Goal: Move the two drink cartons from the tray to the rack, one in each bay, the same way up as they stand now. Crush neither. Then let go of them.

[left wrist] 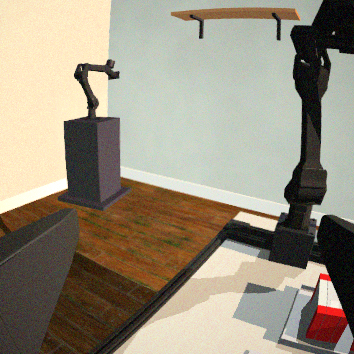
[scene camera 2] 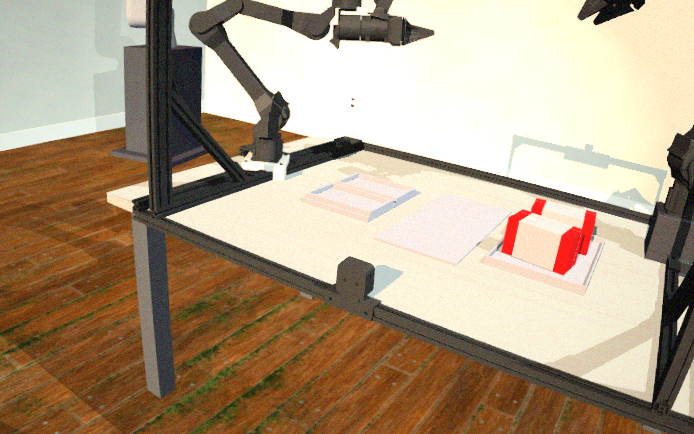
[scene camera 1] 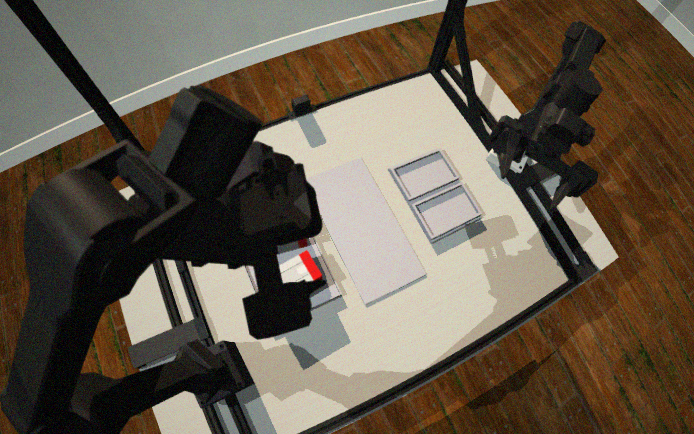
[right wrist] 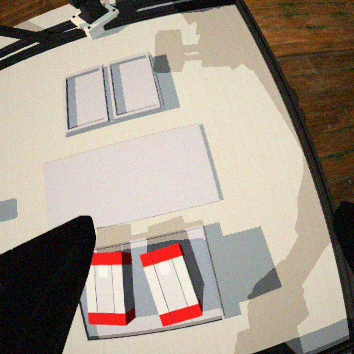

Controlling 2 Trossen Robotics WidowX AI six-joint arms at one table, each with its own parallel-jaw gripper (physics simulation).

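Where they show: left gripper, between the fingertips: (left wrist: pixel 203 225) (scene camera 2: pixel 431 32) (scene camera 1: pixel 528 193); right gripper, between the fingertips: (left wrist: pixel 344 86) (scene camera 2: pixel 586 21) (scene camera 1: pixel 312 244) (right wrist: pixel 218 222); left arm's base, origin of its link: (scene camera 2: pixel 266 158) (right wrist: pixel 92 13); right arm's base, origin of its link: (left wrist: pixel 296 222) (scene camera 2: pixel 681 213) (scene camera 1: pixel 211 374).
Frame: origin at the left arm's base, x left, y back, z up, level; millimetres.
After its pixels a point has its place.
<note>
Two white drink cartons with red bands, one (right wrist: pixel 105 288) @[z 38, x -370, y -547 mm] (scene camera 2: pixel 536 241) @[z 12, x -395, y -525 mm] (left wrist: pixel 328 316) and the other (right wrist: pixel 170 282) @[z 38, x -285, y -609 mm] (scene camera 1: pixel 304 264) @[z 38, x -277, y -573 mm], lie side by side in the grey tray (right wrist: pixel 154 324) @[z -30, x -369, y -645 mm] (scene camera 1: pixel 332 297) @[z -20, x -195, y -590 mm] (scene camera 2: pixel 517 267) @[z -23, x -431, y -488 mm]. The two-bay rack (right wrist: pixel 109 95) @[z -26, x -128, y -241 mm] (scene camera 1: pixel 436 194) @[z -16, x -119, y -240 mm] (scene camera 2: pixel 362 194) @[z -21, x -138, y -229 mm] stands empty beyond a flat pale mat (right wrist: pixel 130 175) @[z -32, x -212, y -410 mm] (scene camera 1: pixel 367 228) @[z -32, x -218, y -406 mm] (scene camera 2: pixel 449 226) @[z -32, x -250, y -401 mm]. My right gripper (right wrist: pixel 218 222) @[z 389, x -213, y -612 mm] (scene camera 1: pixel 312 241) @[z 389, x -213, y -612 mm] is open and hangs above the tray, pointing down at the cartons. My left gripper (scene camera 1: pixel 532 181) @[z 325, x 0, y -350 mm] (scene camera 2: pixel 427 31) @[z 325, x 0, y -350 mm] (left wrist: pixel 203 225) @[z 325, x 0, y -350 mm] is open and empty, high up near its own side of the table.
A small dark block (scene camera 1: pixel 301 104) @[z 13, x -539, y -222 mm] (scene camera 2: pixel 355 275) @[z 7, x -562, y -212 mm] sits on the table's edge rail. Black frame posts (scene camera 1: pixel 449 30) @[z 150, x -305, y 132 mm] (scene camera 2: pixel 157 108) @[z 168, x -323, y 149 mm] rise at the table's corner. The right arm (left wrist: pixel 309 140) @[z 267, x -288, y -852 mm] stands at the table's far end. A dark pedestal (left wrist: pixel 92 158) stands on the floor.
</note>
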